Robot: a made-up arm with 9 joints. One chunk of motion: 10 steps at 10 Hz.
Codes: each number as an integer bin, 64 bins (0 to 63) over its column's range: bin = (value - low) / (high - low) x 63, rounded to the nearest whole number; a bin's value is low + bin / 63 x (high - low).
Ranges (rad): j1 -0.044..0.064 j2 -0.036..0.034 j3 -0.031..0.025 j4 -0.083..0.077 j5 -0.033..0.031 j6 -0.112..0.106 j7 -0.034..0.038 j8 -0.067..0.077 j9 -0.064..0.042
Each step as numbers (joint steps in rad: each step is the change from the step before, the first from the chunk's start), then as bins.
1 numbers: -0.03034 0.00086 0.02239 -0.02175 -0.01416 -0.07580 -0.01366 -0.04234 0.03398
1 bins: 8 33 60 24 19 10 18 11 58
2 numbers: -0.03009 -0.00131 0.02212 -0.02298 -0.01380 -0.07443 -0.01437 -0.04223 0.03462
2 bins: 8 31 60 24 19 11 17 11 59
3 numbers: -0.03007 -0.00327 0.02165 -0.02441 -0.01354 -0.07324 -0.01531 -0.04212 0.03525
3 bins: 8 29 59 23 19 11 16 11 59
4 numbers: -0.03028 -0.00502 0.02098 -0.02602 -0.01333 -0.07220 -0.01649 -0.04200 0.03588
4 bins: 8 28 58 22 19 12 15 11 59
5 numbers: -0.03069 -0.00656 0.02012 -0.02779 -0.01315 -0.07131 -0.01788 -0.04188 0.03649
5 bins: 8 26 58 22 20 12 14 11 60
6 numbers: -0.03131 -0.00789 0.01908 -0.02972 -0.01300 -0.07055 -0.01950 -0.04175 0.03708
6 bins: 7 25 56 21 20 12 13 11 60
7 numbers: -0.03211 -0.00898 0.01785 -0.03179 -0.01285 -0.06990 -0.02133 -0.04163 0.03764
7 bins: 7 24 55 20 20 12 11 11 60
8 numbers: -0.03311 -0.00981 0.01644 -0.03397 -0.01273 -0.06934 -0.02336 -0.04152 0.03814
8 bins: 6 24 53 19 20 12 9 11 61
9 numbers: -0.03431 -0.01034 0.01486 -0.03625 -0.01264 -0.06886 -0.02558 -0.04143 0.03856
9 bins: 6 23 52 18 20 12 7 11 61
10 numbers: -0.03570 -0.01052 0.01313 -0.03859 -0.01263 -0.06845 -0.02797 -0.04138 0.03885
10 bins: 5 23 50 17 20 13 5 11 61
